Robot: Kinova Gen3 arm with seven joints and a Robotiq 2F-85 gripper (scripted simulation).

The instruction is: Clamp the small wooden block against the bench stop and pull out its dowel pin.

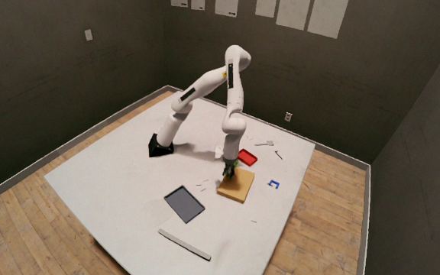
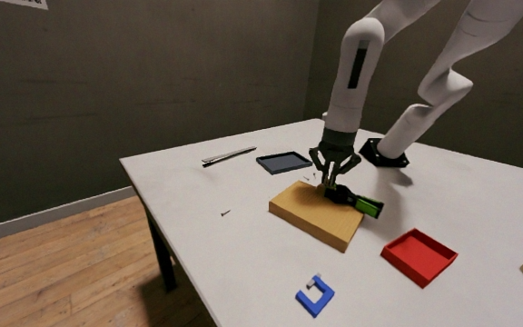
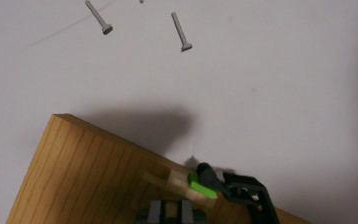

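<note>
My hand is 2 cm above the dowel pin. Round my hand: grey tray 26 cm to the right, 7 cm below, 5 cm behind; red tray 22 cm to the left, 7 cm below, 4 cm behind; small wooden block 4 cm below.
</note>
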